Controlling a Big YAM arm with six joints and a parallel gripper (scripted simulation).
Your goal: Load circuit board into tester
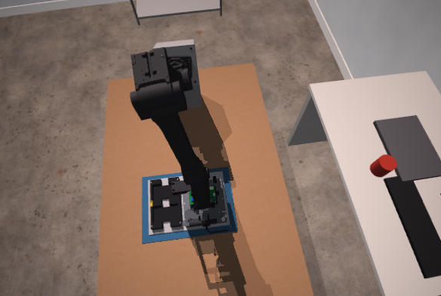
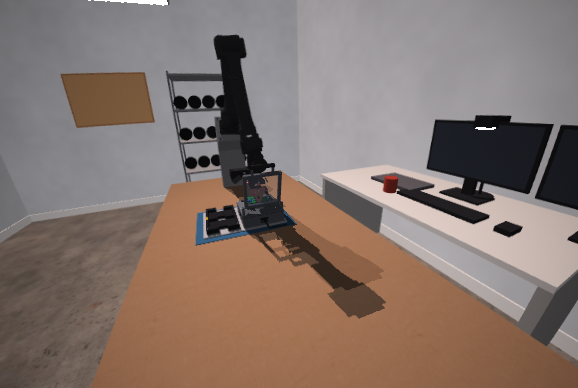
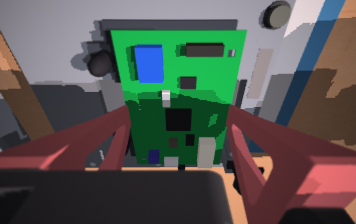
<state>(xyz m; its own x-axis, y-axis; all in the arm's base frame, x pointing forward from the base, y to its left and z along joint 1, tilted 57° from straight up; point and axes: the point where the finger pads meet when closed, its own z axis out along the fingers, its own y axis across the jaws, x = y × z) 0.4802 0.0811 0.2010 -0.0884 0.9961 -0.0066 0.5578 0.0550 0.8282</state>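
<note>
The green circuit board lies right at my hand. The rest, counted from my hand: clear lid 130 mm ahead, 20 mm to the left, 90 mm above.
</note>
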